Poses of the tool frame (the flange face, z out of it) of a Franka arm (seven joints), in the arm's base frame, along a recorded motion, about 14 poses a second.
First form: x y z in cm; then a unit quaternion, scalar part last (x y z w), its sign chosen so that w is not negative.
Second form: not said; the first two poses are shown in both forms.
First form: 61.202 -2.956 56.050 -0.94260 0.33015 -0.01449 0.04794
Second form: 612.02 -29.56 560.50 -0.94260 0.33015 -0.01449 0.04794
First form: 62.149 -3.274 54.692 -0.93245 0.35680 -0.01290 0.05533
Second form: 621.49 -32.74 546.92 -0.93245 0.35680 -0.01290 0.05533
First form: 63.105 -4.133 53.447 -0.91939 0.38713 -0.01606 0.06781
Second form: 631.05 -41.33 534.47 -0.91939 0.38713 -0.01606 0.06781
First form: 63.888 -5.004 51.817 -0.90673 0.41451 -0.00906 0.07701
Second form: 638.88 -50.04 518.17 -0.90673 0.41451 -0.00906 0.07701
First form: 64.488 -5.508 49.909 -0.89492 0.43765 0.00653 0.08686
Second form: 644.88 -55.08 499.09 -0.89492 0.43765 0.00653 0.08686
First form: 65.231 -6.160 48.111 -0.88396 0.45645 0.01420 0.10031
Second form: 652.31 -61.60 481.11 -0.88396 0.45645 0.01420 0.10031
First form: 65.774 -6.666 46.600 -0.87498 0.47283 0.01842 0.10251
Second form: 657.74 -66.66 466.00 -0.87498 0.47283 0.01842 0.10251
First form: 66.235 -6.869 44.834 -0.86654 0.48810 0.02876 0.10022
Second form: 662.35 -68.69 448.34 -0.86654 0.48810 0.02876 0.10022
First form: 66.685 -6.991 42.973 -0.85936 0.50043 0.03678 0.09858
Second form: 666.85 -69.91 429.73 -0.85936 0.50043 0.03678 0.09858
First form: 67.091 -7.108 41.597 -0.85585 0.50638 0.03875 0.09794
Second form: 670.91 -71.08 415.97 -0.85585 0.50638 0.03875 0.09794
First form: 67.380 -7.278 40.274 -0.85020 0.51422 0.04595 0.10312
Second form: 673.80 -72.78 402.74 -0.85020 0.51422 0.04595 0.10312
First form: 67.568 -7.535 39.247 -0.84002 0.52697 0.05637 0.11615
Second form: 675.68 -75.35 392.47 -0.84002 0.52697 0.05637 0.11615
